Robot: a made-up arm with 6 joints. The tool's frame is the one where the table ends. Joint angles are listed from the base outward.
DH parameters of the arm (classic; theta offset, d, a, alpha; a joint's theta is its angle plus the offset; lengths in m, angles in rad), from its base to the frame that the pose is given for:
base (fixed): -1.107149 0 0.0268 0
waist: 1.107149 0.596 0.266 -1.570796
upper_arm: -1.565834 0 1.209 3.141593
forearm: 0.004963 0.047 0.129 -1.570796
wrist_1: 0 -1.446 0.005 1.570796
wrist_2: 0 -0.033 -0.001 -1.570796
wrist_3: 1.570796 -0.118 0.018 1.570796
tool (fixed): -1.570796 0.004 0 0
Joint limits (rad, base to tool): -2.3..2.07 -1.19..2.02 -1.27..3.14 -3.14..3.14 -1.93..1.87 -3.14..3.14
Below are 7 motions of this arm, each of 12 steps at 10 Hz.
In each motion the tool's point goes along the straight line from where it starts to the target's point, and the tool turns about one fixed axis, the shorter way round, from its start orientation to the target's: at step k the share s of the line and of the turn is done. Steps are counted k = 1, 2, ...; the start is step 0. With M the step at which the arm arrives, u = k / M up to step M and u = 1 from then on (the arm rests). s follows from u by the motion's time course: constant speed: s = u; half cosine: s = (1 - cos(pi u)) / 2; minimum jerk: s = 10 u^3 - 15 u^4 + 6 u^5.
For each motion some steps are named. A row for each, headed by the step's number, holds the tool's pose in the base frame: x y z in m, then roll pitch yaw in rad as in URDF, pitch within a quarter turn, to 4 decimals.
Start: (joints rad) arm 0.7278 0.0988 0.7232 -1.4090 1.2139 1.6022
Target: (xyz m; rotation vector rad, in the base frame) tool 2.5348 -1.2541 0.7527 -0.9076 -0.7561 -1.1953
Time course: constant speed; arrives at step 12
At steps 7, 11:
7: 1.9932 -0.3704 1.6168 0.0126 -0.7174 -0.9901
11: 2.4265 -1.0774 0.9255 -0.2934 -0.9910 -1.1054

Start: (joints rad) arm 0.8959 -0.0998 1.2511 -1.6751 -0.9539 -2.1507
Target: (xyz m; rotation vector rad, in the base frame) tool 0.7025 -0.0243 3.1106 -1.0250 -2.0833 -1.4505
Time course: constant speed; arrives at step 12
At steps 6, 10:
6: 0.4468 0.1157 3.2159 2.2778 -0.6924 2.5281
10: 0.6173 0.0224 3.1457 2.1723 -0.7310 2.6150

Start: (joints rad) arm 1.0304 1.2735 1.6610 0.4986 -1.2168 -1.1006
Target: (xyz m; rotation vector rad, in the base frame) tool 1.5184 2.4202 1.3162 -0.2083 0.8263 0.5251
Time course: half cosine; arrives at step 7
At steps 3, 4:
3: 1.5124 2.3777 1.4493 0.3190 0.7384 0.4849
4: 1.5146 2.3931 1.4008 0.2179 0.7736 0.5214

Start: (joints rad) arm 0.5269 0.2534 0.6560 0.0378 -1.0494 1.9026
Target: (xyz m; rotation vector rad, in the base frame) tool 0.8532 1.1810 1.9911 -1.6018 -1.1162 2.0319
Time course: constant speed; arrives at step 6
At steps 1, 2, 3, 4, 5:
1: 1.5550 0.9735 2.3045 -1.8942 0.6968 0.7210
2: 1.4146 1.0150 2.2418 -1.8257 0.7362 0.9688
3: 1.2743 1.0565 2.1791 -1.7440 0.7615 1.2273
4: 1.1339 1.0980 2.1165 -1.6547 0.7705 1.4920
5: 0.9936 1.1395 2.0538 -1.5652 0.7622 1.7569

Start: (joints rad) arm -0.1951 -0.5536 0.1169 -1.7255 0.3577 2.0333
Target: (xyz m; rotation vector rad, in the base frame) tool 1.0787 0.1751 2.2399 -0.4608 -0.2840 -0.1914
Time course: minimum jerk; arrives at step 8
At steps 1, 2, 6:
1: 0.7526 -0.2437 2.7109 -0.0665 -0.5676 -0.6093
2: 0.7816 -0.2064 2.6690 -0.1074 -0.5527 -0.5595
6: 1.0444 0.1310 2.2895 -0.4141 -0.3503 -0.1673

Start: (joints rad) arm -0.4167 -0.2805 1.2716 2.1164 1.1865 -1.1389
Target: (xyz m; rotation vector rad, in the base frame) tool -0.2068 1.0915 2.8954 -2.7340 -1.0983 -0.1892
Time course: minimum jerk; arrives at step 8
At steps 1, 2, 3, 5, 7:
1: -0.0399 0.0552 3.2288 -2.0027 -0.3730 0.6060
2: -0.0547 0.1474 3.1992 -2.0958 -0.3635 0.6265
3: -0.0838 0.3282 3.1410 -2.2768 -0.3398 0.6634
5: -0.1601 0.8017 2.9887 -2.7380 -0.2531 0.7325
7: -0.2041 1.0746 2.9008 -2.9962 -0.1926 0.7511

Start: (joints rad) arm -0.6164 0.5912 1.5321 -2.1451 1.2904 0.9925
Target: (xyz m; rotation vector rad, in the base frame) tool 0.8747 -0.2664 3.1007 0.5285 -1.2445 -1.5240
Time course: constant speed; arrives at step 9
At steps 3, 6, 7, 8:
3: 1.1804 -0.8663 2.9431 1.4681 -0.0135 -1.7045
6: 1.0275 -0.5663 3.0219 1.3209 -0.1321 -1.8326
7: 0.9766 -0.4664 3.0482 1.2748 -0.1755 -1.8716
8: 0.9256 -0.3664 3.0744 1.2301 -0.2207 -1.9090

